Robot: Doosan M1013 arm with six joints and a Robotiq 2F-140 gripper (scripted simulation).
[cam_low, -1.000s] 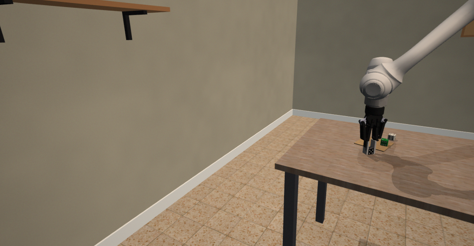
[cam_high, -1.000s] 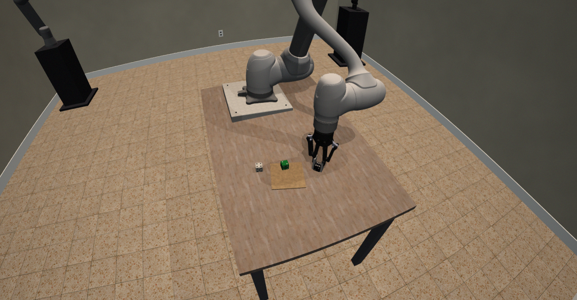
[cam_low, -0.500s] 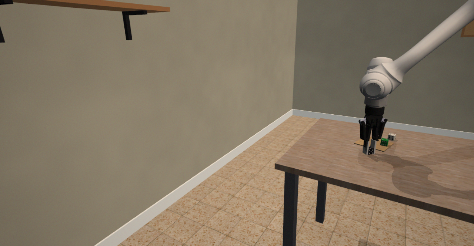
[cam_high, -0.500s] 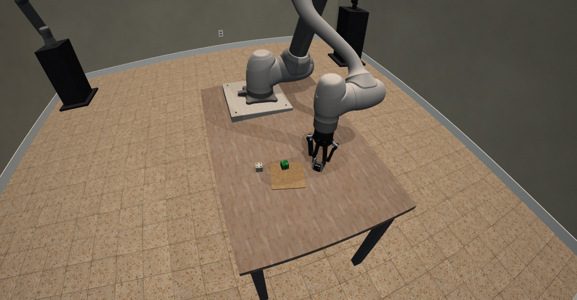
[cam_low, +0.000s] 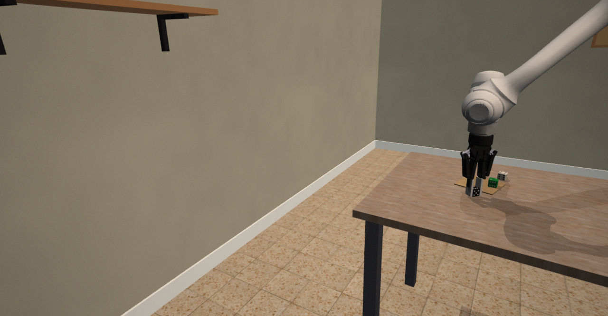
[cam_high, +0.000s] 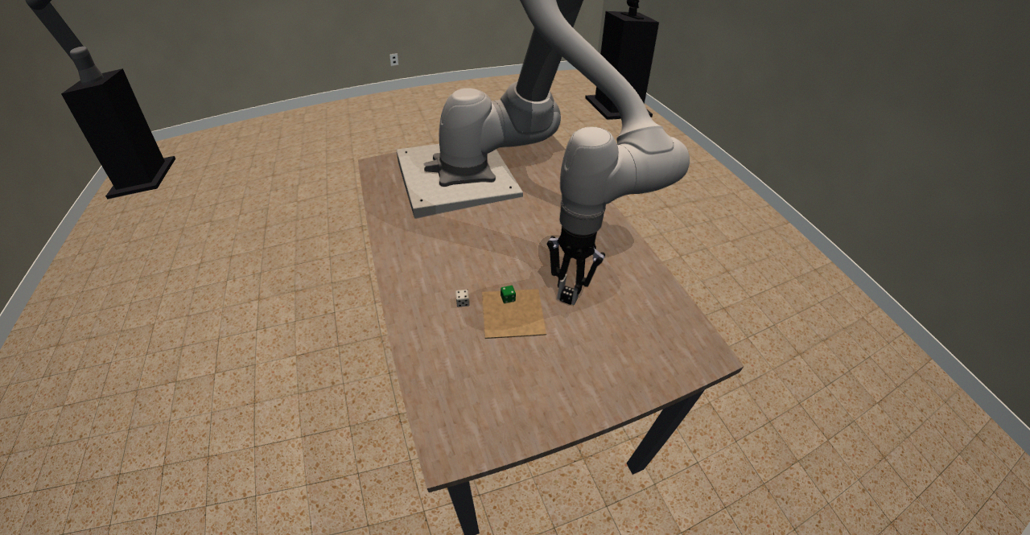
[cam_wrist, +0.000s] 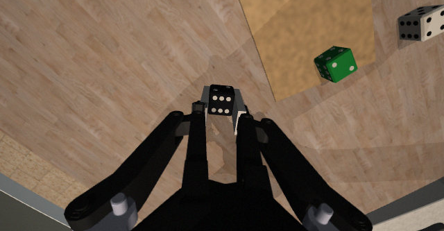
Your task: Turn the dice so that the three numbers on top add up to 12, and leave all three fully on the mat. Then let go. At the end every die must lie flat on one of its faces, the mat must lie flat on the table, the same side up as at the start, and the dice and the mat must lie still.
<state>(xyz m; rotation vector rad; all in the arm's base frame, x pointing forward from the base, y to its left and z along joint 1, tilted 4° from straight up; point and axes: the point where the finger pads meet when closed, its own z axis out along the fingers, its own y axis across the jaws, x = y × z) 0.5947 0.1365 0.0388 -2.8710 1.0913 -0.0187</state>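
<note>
Now: the tan mat 140 mm to the right of my hand and 40 mm below it. The rest, counted from my hand: white die (250 mm to the right, 60 mm behind, 30 mm below); then green die (140 mm to the right, 40 mm behind, 20 mm below); then black die (20 mm below).
</note>
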